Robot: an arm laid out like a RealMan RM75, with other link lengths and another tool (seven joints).
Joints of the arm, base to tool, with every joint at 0 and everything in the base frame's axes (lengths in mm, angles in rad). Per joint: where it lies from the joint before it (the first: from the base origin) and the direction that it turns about. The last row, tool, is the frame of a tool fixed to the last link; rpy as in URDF.
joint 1: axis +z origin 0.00 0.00 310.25
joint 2: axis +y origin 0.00 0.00 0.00
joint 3: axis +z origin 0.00 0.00 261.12
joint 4: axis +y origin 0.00 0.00 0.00
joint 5: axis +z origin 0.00 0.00 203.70
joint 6: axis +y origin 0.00 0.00 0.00
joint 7: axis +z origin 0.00 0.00 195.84
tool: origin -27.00 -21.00 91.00 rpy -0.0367 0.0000 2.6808
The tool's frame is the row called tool.
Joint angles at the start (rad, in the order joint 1, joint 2, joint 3, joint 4, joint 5, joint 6, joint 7):
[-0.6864 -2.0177 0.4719 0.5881 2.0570 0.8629 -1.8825]
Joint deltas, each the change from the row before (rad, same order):
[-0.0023 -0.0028 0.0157 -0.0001 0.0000 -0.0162 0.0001]
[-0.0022 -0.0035 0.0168 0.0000 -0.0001 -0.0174 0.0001]
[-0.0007 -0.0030 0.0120 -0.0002 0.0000 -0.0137 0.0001]
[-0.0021 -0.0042 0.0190 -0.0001 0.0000 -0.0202 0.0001]
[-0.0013 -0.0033 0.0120 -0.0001 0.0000 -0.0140 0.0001]
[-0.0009 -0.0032 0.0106 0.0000 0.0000 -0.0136 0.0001]
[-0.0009 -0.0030 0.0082 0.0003 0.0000 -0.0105 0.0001]
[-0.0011 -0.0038 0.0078 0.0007 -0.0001 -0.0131 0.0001]
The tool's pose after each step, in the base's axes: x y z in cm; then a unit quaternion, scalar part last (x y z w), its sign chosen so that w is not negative. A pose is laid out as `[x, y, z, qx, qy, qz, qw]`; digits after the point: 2 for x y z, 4 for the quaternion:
[-34.17, 54.59, 4.48, -0.6423, 0.5989, 0.3576, 0.3177]
[-34.20, 54.70, 4.27, -0.6402, 0.6013, 0.3617, 0.3126]
[-34.28, 54.75, 4.10, -0.6391, 0.6024, 0.3651, 0.3088]
[-34.33, 54.86, 3.86, -0.6368, 0.6049, 0.3699, 0.3031]
[-34.36, 54.93, 3.69, -0.6353, 0.6061, 0.3732, 0.2995]
[-34.42, 54.99, 3.56, -0.6341, 0.6069, 0.3766, 0.2964]
[-34.44, 55.04, 3.43, -0.6330, 0.6076, 0.3791, 0.2940]
[-34.48, 55.11, 3.33, -0.6319, 0.6076, 0.3824, 0.2920]

